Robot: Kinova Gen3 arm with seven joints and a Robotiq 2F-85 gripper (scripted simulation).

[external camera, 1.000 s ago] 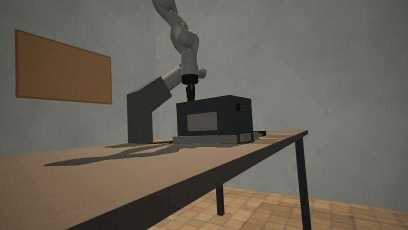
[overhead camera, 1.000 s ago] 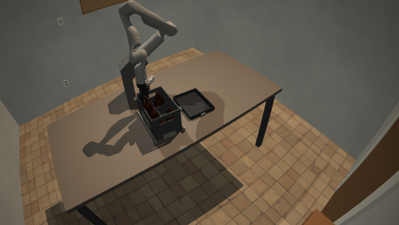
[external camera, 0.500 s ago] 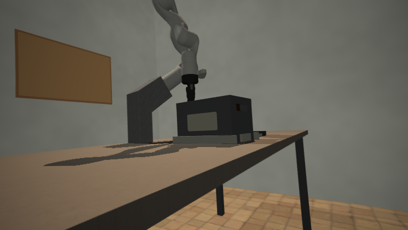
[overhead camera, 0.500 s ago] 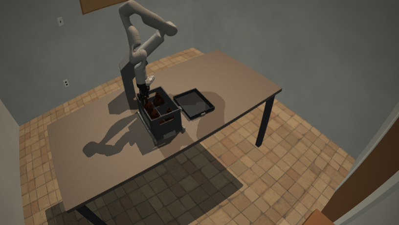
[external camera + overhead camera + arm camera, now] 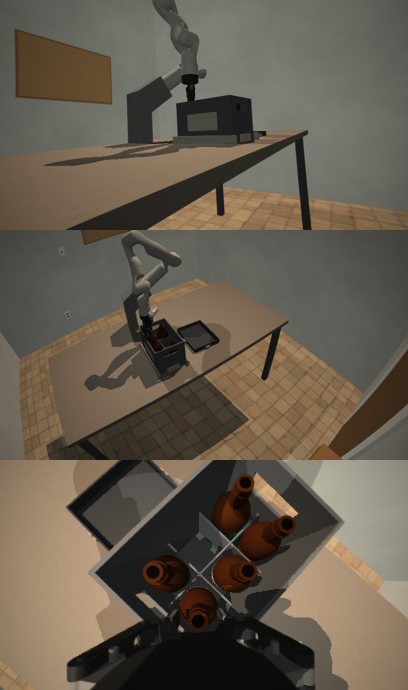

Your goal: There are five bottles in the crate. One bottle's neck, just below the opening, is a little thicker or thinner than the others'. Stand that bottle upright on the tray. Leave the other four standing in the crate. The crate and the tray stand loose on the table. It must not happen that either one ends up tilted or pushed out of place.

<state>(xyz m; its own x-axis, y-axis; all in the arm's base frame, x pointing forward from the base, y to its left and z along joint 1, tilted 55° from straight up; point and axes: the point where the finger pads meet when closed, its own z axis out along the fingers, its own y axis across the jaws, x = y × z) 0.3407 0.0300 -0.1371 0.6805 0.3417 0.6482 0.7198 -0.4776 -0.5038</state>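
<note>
The glass bottle is 90 mm to the left of my hand and 70 mm below it. From my hand the other things lie so: dark tray: 50 mm ahead, 320 mm to the left, 140 mm below; then crate: 90 mm ahead, 50 mm to the left, 70 mm below.
</note>
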